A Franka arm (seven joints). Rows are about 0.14 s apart.
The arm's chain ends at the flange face. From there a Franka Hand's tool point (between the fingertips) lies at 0.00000 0.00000 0.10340 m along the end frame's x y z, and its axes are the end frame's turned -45 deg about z.
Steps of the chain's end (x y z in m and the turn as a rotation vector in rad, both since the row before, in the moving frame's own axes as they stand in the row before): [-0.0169, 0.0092, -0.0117, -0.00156, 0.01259, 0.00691]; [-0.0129, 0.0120, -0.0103, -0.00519, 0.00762, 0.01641]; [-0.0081, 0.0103, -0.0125, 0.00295, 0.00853, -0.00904]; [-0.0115, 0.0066, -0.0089, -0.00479, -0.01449, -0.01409]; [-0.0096, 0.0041, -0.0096, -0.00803, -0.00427, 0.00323]
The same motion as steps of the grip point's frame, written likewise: [-0.0177, -0.0044, -0.0117, -0.01001, 0.00780, 0.00691]; [-0.0174, 0.0003, -0.0103, -0.00906, 0.00172, 0.01641]; [-0.0122, 0.0020, -0.0125, -0.00395, 0.00812, -0.00904]; [-0.0142, -0.0042, -0.0089, 0.00686, -0.01363, -0.01409]; [-0.0106, -0.0036, -0.0096, -0.00266, -0.00870, 0.00323]
